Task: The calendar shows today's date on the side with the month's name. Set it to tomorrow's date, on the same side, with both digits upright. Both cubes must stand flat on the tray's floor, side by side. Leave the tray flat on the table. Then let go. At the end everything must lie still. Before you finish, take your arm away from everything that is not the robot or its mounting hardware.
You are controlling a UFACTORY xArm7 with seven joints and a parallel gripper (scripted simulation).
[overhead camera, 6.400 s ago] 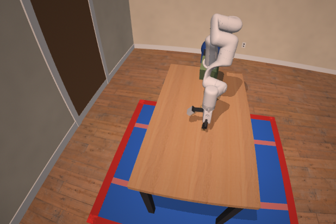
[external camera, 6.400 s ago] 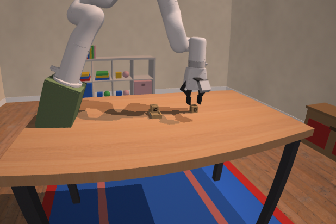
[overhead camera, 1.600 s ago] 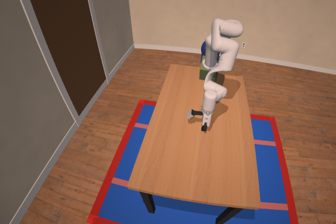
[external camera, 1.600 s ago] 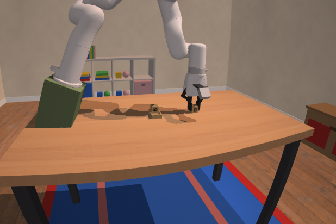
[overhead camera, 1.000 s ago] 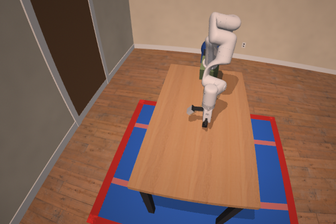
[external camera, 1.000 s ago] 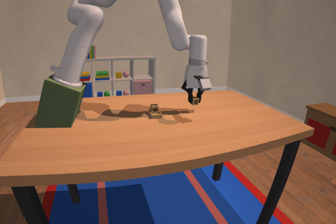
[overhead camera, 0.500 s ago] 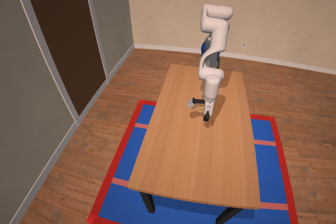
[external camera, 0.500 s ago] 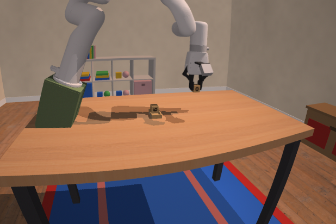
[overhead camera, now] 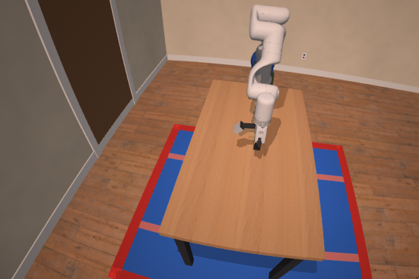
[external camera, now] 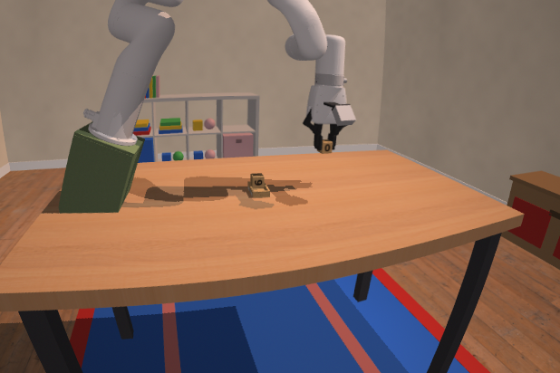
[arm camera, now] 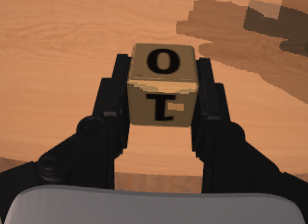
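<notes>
Right now the wooden cube is 18 cm behind my hand, 10 cm below it and 1 cm to the right of it. The rest, counted from my hand: wooden digit cube (1 cm below); then low tray (18 cm behind, 12 cm below, 3 cm to the right).
</notes>
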